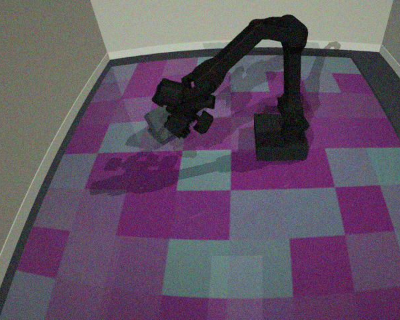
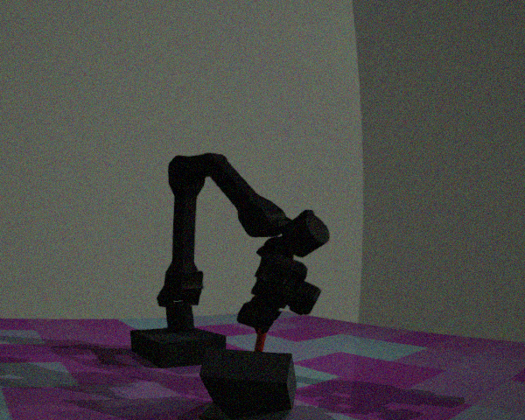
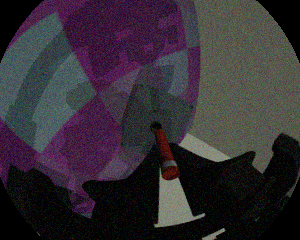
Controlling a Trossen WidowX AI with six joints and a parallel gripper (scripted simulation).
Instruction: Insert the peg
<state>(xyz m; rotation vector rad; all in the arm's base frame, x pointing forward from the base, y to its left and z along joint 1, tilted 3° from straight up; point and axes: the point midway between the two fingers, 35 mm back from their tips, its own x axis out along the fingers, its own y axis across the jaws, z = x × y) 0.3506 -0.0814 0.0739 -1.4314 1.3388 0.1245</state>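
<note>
The grey sloped panel lies 70 mm below my gripper tip, 60 mm to the right of it and 40 mm ahead of it. Round my gripper tip: red peg 10 mm to the left, 10 mm behind, 10 mm above.
</note>
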